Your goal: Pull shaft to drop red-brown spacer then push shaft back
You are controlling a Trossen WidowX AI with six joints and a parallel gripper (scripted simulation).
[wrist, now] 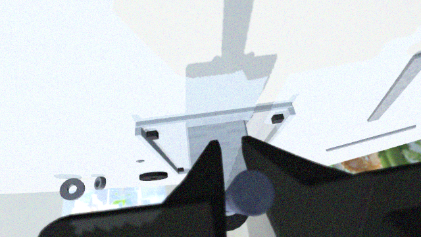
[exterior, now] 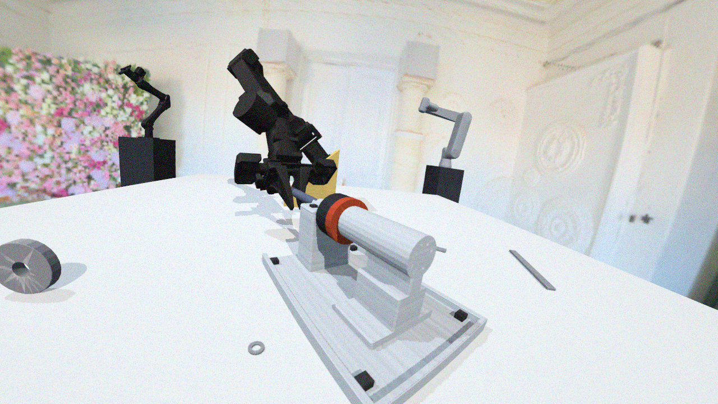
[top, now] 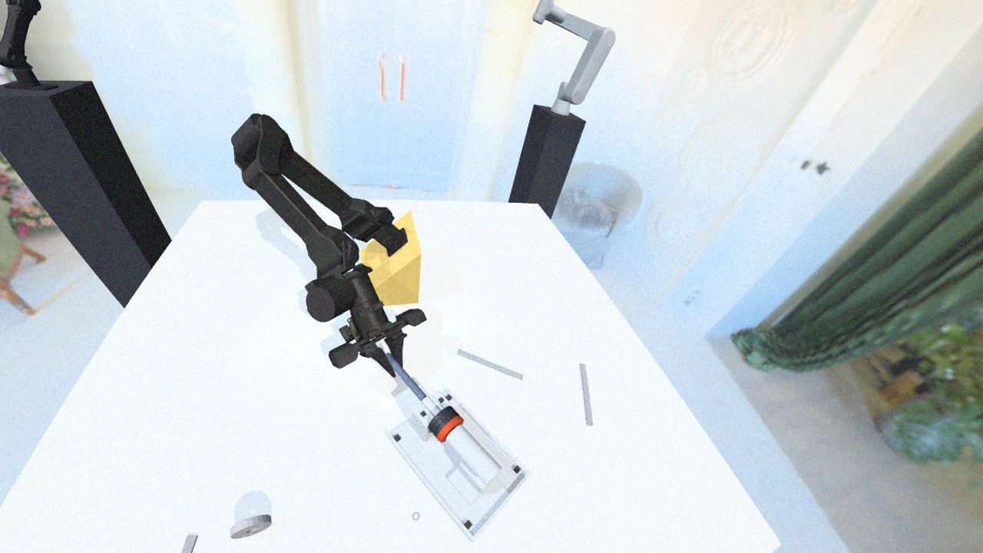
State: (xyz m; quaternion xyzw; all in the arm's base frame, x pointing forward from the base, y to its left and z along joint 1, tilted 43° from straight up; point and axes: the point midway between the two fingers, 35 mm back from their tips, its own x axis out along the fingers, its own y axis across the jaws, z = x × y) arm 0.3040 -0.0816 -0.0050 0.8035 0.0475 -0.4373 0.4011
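Now: the blue-grey shaft 5 cm ahead of my gripper tip, 2 cm to the left of it and 3 cm above it. The rest, counted from my gripper tip: grey disc 19 cm ahead, 25 cm to the right, 3 cm below; black spacer 13 cm ahead, 6 cm to the left, 2 cm above; red-brown spacer 14 cm ahead, 7 cm to the left, 2 cm above.
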